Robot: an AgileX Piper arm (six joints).
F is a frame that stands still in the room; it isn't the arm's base.
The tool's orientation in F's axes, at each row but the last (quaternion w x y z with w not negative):
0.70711 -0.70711 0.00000 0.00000
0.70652 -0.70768 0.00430 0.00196
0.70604 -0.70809 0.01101 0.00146
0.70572 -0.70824 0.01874 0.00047
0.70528 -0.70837 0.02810 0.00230
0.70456 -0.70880 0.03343 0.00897
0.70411 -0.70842 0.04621 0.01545
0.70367 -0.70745 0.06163 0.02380
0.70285 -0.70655 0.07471 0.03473
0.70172 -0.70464 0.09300 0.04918
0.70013 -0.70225 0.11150 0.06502
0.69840 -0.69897 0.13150 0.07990
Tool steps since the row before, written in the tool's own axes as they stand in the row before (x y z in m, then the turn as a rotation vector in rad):
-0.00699 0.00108 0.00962 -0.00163 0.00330 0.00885
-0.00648 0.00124 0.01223 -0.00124 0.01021 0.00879
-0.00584 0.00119 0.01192 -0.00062 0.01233 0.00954
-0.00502 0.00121 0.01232 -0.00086 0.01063 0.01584
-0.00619 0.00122 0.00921 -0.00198 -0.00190 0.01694
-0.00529 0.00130 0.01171 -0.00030 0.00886 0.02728
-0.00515 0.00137 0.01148 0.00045 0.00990 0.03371
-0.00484 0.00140 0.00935 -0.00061 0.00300 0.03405
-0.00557 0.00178 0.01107 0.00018 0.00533 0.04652
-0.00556 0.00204 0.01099 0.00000 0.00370 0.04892
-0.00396 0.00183 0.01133 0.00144 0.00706 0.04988
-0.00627 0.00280 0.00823 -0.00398 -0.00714 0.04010
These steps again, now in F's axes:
-0.00699 0.00962 -0.00108 -0.00163 0.00885 -0.00330
-0.00645 0.01225 -0.00120 -0.00130 0.00878 -0.01021
-0.00570 0.01199 -0.00112 -0.00071 0.00951 -0.01235
-0.00473 0.01244 -0.00112 -0.00074 0.01582 -0.01066
-0.00590 0.00943 -0.00100 -0.00128 0.01701 0.00190
-0.00495 0.01188 -0.00106 0.00011 0.02723 -0.00902
-0.00475 0.01169 -0.00101 0.00104 0.03362 -0.01017
-0.00447 0.00959 -0.00089 0.00084 0.03403 -0.00320
-0.00515 0.01137 -0.00101 0.00196 0.04643 -0.00574
-0.00517 0.01132 -0.00100 0.00225 0.04883 -0.00413
-0.00355 0.01157 -0.00092 0.00288 0.04971 -0.00775
-0.00621 0.00869 -0.00092 0.00120 0.04021 0.00753

